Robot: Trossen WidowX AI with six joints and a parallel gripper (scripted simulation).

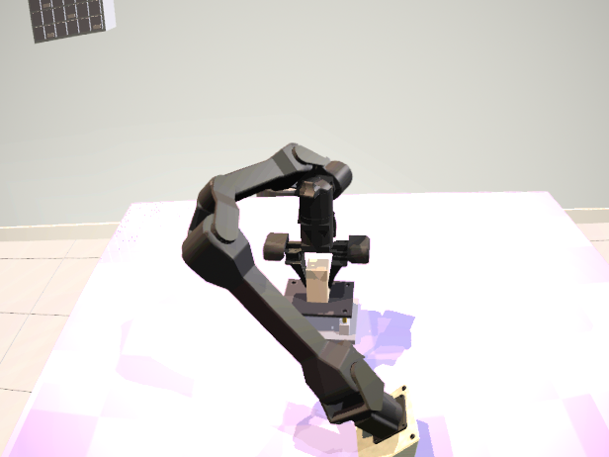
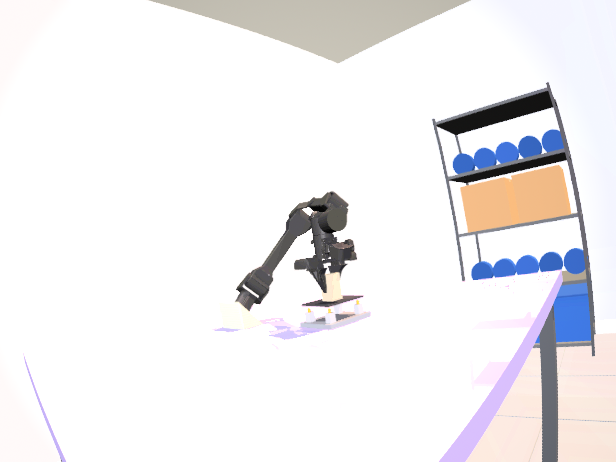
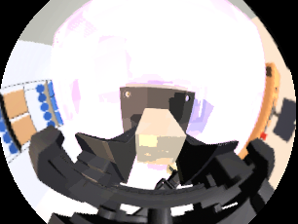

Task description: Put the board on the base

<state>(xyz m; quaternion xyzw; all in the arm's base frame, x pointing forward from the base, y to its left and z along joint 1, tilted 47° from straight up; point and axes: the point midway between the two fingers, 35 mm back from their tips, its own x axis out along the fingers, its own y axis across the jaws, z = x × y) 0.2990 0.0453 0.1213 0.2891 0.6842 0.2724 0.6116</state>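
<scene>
The flat black board is 10 mm below my gripper tip. Round my gripper tip: grey base 80 mm below.
</scene>
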